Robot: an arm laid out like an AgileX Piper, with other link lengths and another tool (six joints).
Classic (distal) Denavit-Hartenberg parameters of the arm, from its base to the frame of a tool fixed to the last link. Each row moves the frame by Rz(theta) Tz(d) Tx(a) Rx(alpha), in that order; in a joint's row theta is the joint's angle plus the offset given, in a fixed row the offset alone. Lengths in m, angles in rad.
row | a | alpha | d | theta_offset
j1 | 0 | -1.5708 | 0.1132 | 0
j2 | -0.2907 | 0 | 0 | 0.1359
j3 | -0.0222 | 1.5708 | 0 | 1.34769
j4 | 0 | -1.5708 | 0.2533 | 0
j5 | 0 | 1.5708 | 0 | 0
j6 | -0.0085 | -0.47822 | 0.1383 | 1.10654
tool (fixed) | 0 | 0 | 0.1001 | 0
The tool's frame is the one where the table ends.
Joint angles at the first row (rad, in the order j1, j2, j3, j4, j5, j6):
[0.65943 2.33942 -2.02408 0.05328 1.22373 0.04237]
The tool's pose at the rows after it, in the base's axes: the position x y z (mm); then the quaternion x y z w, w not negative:
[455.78 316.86 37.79 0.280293 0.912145 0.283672 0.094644]
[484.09 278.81 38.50 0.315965 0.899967 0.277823 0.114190]
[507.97 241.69 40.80 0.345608 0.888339 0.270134 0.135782]
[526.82 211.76 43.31 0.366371 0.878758 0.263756 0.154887]
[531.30 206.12 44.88 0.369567 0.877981 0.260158 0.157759]
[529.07 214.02 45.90 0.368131 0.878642 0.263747 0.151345]
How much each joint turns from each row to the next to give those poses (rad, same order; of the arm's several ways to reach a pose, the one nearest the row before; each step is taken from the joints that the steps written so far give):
[-0.08485 0.00468 -0.00813 -0.01377 -0.00171 0.01412]
[-0.07841 0.00804 -0.01668 -0.01579 -0.00001 0.00926]
[-0.06907 0.00575 -0.01761 -0.02372 0.00002 0.01045]
[-0.05348 0.01050 -0.02630 -0.02219 0.00195 0.00648]
[-0.00955 0.01192 -0.02981 -0.00693 0.01953 0.00001]
[0.00991 0.00823 -0.02089 0.01271 0.01651 -0.00001]

